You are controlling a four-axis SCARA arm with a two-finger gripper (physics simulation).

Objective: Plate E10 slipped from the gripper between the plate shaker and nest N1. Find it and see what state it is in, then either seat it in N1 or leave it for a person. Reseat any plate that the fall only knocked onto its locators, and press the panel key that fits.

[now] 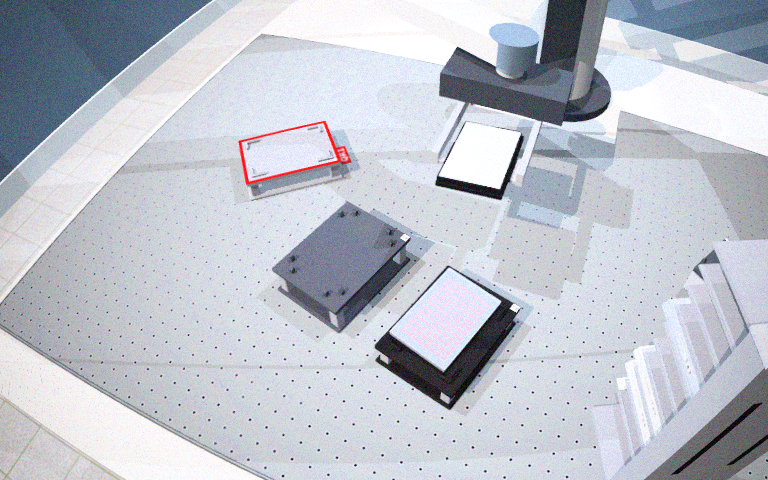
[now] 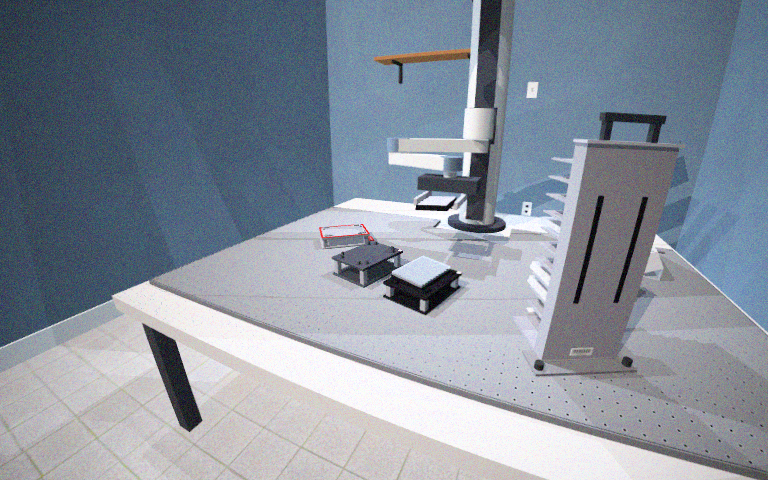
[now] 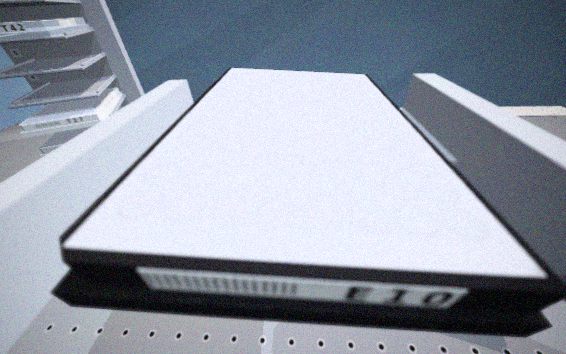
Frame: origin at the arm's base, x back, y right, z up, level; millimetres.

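Seen in the pictures: gripper, between the fingertips: (image 1: 476, 168) (image 2: 434, 204) (image 3: 296, 98); arm's base, origin of its link: (image 2: 475, 224).
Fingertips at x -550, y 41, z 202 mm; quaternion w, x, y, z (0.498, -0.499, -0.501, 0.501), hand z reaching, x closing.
Observation:
Offsets run from my fingertips to a thing's top centre.
My gripper (image 1: 478, 170) (image 2: 435, 205) (image 3: 296, 98) is shut on plate E10 @(dy +0, dx +27, dz +8 mm) (image 1: 481, 152) (image 2: 437, 200) (image 3: 300, 175), its fingers along the two long sides. The plate has a plain white top, a black skirt and an E10 label, looks level, and is held above the bench in front of the column. A dark grey stand (image 1: 339, 254) (image 2: 368, 257) with small locator pins bears no plate. A plate with pink wells @(dy -16, dx -139, dz -125 mm) (image 1: 447, 316) (image 2: 421, 271) rests on a black stand (image 1: 481, 353) (image 2: 423, 301); whether it lies fully flat is unclear. Which stand is N1 or the shaker is not readable.
A red-edged tray @(dy +350, dx +91, dz -144 mm) (image 1: 288, 152) (image 2: 343, 231) with corner marks stands behind the grey stand. A tall rack (image 1: 741, 271) (image 2: 617, 175) (image 3: 117, 45) with shelves and plates stands at the right. A pale object @(dy -591, dx +299, dz -106 mm) (image 2: 654, 266) is partly hidden behind it. The column (image 2: 501, 113) rises behind the gripper.

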